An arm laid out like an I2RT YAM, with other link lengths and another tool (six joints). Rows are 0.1 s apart.
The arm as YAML. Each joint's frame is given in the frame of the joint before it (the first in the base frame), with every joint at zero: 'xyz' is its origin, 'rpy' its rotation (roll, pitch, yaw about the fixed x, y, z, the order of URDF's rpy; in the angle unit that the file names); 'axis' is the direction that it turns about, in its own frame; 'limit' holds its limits. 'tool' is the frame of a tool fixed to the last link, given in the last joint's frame.
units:
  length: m
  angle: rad
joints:
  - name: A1
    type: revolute
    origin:
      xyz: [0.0, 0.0, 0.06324]
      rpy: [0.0, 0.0, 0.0]
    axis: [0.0, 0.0, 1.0]
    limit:
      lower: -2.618
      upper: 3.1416
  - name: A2
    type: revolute
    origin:
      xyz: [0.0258, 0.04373, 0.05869]
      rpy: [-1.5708, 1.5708, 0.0]
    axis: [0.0, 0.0, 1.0]
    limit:
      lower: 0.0
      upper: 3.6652
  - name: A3
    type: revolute
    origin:
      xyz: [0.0, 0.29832, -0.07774]
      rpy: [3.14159, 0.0, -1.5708]
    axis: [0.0, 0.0, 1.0]
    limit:
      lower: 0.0
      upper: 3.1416
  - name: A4
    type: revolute
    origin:
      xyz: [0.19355, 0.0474, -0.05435]
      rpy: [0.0, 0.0, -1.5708]
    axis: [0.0, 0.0, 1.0]
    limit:
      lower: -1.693
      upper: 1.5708
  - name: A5
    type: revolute
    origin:
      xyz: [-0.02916, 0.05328, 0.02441]
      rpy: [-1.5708, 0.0, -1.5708]
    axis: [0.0, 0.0, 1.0]
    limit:
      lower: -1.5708
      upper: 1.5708
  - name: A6
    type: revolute
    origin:
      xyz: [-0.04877, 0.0, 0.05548]
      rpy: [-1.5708, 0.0, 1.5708]
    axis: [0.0, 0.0, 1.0]
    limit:
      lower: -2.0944
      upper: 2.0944
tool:
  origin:
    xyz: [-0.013, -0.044, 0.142]
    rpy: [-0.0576, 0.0, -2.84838]
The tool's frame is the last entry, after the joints.
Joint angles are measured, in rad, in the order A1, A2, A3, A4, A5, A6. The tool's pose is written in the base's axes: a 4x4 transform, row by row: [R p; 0 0 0 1], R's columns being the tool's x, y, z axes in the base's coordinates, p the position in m. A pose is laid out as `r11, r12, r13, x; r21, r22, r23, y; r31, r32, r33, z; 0, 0, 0, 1`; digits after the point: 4 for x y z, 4 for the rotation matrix.
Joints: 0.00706 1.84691 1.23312 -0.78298 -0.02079 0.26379
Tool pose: -0.5116, -0.8502, 0.1242, 0.2638; -0.8523, 0.5205, 0.0521, 0.0007; -0.1089, -0.0792, -0.9909, 0.0834; 0, 0, 0, 1
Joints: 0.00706 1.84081 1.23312 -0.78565 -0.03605 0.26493
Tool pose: -0.5099, -0.8508, 0.1274, 0.2633; -0.8513, 0.5203, 0.0674, 0.0036; -0.1236, -0.0741, -0.9896, 0.0850; 0, 0, 0, 1
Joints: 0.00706 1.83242 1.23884 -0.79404 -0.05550 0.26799
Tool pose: -0.5088, -0.8506, 0.1327, 0.2633; -0.8489, 0.5213, 0.0869, 0.0075; -0.1431, -0.0685, -0.9873, 0.0883; 0, 0, 0, 1
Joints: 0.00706 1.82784 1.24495 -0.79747 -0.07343 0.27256
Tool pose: -0.5087, -0.8496, 0.1396, 0.2645; -0.8455, 0.5235, 0.1050, 0.0111; -0.1623, -0.0646, -0.9846, 0.0906; 0, 0, 0, 1
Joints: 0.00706 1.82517 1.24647 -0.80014 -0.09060 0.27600
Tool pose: -0.5086, -0.8494, 0.1407, 0.2643; -0.8425, 0.5247, 0.1222, 0.0145; -0.1776, -0.0564, -0.9825, 0.0919; 0, 0, 0, 1
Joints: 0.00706 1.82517 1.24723 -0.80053 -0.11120 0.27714
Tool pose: -0.5062, -0.8509, 0.1404, 0.2643; -0.8401, 0.5233, 0.1427, 0.0185; -0.1949, -0.0457, -0.9798, 0.0924; 0, 0, 0, 1
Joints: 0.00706 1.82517 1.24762 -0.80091 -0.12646 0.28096
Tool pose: -0.5070, -0.8505, 0.1400, 0.2643; -0.8365, 0.5247, 0.1579, 0.0216; -0.2078, -0.0370, -0.9775, 0.0928; 0, 0, 0, 1
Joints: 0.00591 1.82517 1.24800 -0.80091 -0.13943 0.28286
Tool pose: -0.5074, -0.8502, 0.1401, 0.2643; -0.8335, 0.5255, 0.1706, 0.0238; -0.2187, -0.0302, -0.9753, 0.0932; 0, 0, 0, 1
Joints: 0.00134 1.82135 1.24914 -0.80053 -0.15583 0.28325
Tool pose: -0.5077, -0.8492, 0.1455, 0.2649; -0.8289, 0.5275, 0.1861, 0.0257; -0.2348, -0.0261, -0.9717, 0.0947; 0, 0, 0, 1
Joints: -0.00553 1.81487 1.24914 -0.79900 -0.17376 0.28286
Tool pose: -0.5081, -0.8474, 0.1539, 0.2655; -0.8232, 0.5304, 0.2026, 0.0272; -0.2534, -0.0238, -0.9671, 0.0968; 0, 0, 0, 1
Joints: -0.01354 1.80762 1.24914 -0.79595 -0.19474 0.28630
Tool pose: -0.5112, -0.8435, 0.1649, 0.2666; -0.8141, 0.5367, 0.2219, 0.0292; -0.2757, -0.0208, -0.9610, 0.0992; 0, 0, 0, 1
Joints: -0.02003 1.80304 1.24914 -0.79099 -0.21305 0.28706
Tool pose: -0.5110, -0.8416, 0.1750, 0.2680; -0.8073, 0.5398, 0.2385, 0.0309; -0.2951, -0.0194, -0.9553, 0.1009; 0, 0, 0, 1
